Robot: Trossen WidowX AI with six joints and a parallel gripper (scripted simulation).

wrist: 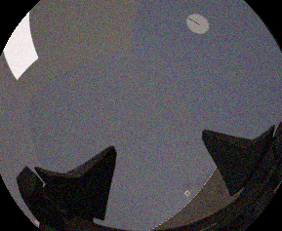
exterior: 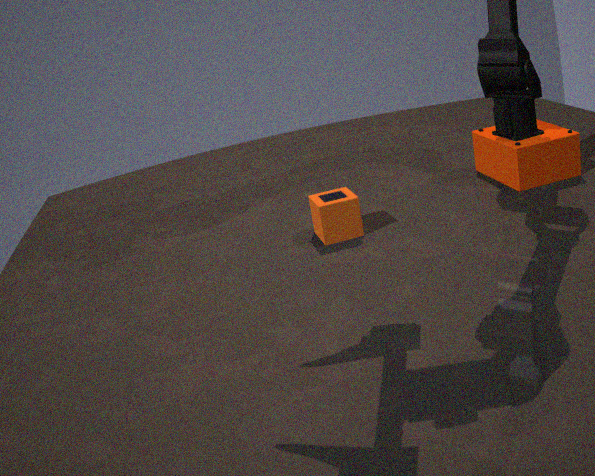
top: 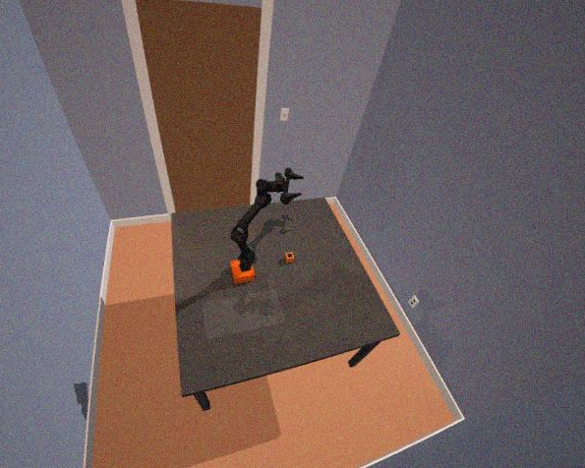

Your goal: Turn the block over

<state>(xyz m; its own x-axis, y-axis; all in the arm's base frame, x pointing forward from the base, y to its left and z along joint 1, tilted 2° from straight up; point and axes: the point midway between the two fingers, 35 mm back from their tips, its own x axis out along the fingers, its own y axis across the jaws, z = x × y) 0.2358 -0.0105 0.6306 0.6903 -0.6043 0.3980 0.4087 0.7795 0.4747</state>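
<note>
My gripper tip is 5 cm short of the orange block, 4 cm to the right of it and 67 cm above it.
</note>
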